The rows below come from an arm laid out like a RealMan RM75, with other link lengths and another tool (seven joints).
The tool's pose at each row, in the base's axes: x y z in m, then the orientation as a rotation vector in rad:
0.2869, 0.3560, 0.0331, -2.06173, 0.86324, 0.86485
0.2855, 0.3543, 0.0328, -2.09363, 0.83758, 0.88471
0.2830, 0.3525, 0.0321, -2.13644, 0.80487, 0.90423
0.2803, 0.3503, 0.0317, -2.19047, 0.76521, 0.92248
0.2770, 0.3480, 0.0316, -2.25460, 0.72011, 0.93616
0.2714, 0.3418, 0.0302, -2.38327, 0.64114, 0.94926
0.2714, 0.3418, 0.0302, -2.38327, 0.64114, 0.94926
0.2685, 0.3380, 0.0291, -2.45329, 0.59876, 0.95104
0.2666, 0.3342, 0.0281, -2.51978, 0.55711, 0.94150
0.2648, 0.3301, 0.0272, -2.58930, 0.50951, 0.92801
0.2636, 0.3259, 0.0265, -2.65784, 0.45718, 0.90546
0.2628, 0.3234, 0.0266, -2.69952, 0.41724, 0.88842
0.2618, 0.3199, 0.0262, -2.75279, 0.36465, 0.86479
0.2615, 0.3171, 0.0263, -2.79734, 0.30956, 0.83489
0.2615, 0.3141, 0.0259, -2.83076, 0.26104, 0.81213
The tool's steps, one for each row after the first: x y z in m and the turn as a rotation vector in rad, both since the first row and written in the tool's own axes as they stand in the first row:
0.0000, 0.0021, -0.0008, -0.03665, -0.00459, -0.01192
-0.0003, 0.0052, -0.0012, -0.08260, -0.00594, -0.02879
-0.0009, 0.0086, -0.0020, -0.13783, -0.00319, -0.05043
-0.0019, 0.0124, -0.0028, -0.19997, 0.00550, -0.07648
-0.0021, 0.0204, -0.0054, -0.31847, 0.03574, -0.12233
-0.0021, 0.0204, -0.0054, -0.31847, 0.03574, -0.12233
-0.0017, 0.0250, -0.0071, -0.38124, 0.05572, -0.14673
-0.0008, 0.0288, -0.0091, -0.43651, 0.08005, -0.17362
0.0001, 0.0326, -0.0114, -0.49407, 0.10627, -0.20408
0.0012, 0.0359, -0.0141, -0.54854, 0.13528, -0.23929
0.0014, 0.0378, -0.0160, -0.58215, 0.15235, -0.26610
0.0022, 0.0405, -0.0183, -0.62550, 0.17496, -0.30085
0.0028, 0.0421, -0.0205, -0.66057, 0.19598, -0.33937
0.0040, 0.0438, -0.0227, -0.68895, 0.21025, -0.37195

